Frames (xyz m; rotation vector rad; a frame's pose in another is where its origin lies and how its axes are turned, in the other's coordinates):
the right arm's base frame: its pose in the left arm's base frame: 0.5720 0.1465 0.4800 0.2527 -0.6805 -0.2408
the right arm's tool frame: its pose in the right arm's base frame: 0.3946 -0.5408 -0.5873 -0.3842 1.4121 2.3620
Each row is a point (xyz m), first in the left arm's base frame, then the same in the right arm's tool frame.
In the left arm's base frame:
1: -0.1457 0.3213 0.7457
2: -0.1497 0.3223 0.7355
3: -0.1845 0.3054 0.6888
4: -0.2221 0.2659 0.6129
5: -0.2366 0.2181 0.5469
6: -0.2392 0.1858 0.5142
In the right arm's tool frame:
1: 0.3614 1.0259 1.2156
2: 0.3714 1.0271 1.2112
3: 0.4132 1.0557 1.1779
4: 0.4680 1.0900 1.1103
5: 0.5019 1.1088 1.0372
6: 0.5128 1.1175 0.9933

